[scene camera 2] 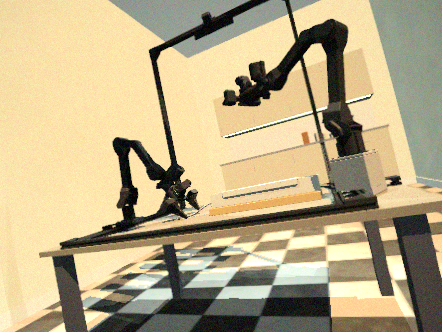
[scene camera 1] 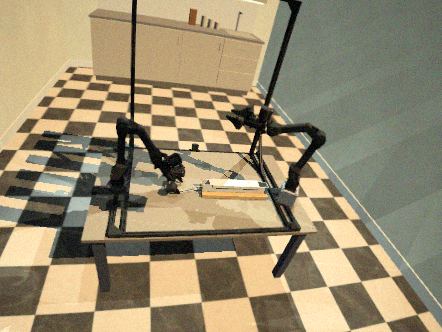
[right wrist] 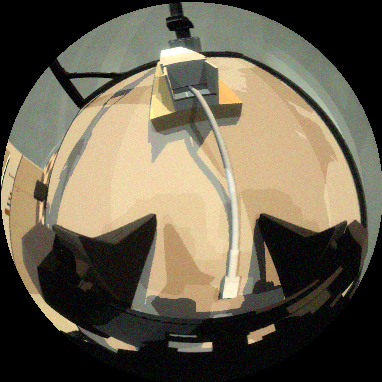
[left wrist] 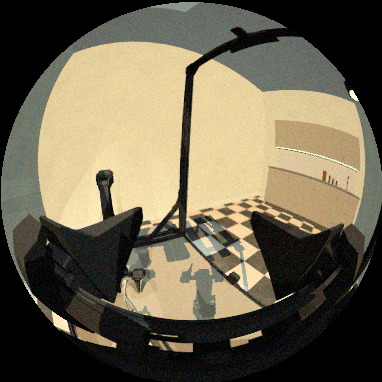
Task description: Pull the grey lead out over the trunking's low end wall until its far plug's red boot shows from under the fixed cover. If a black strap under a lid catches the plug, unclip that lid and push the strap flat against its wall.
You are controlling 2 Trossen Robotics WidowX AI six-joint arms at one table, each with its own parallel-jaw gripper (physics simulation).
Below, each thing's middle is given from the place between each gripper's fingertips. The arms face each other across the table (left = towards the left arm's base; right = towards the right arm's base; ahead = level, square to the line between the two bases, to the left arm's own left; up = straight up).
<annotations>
Now: the trunking (scene camera 2: 308,188) 150 mm ahead of my left hand, 110 mm to the left of it and 410 mm below it. Round my left hand: grey lead (right wrist: 219,140) (150 mm ahead, 10 mm to the right, 420 mm below).
Now: right hand 20 cm to the right of the grey lead, 2 cm below it and 1 cm past it. The rest, counted from my right hand: trunking: 32 cm to the left, 3 cm above, 1 cm behind.
</annotations>
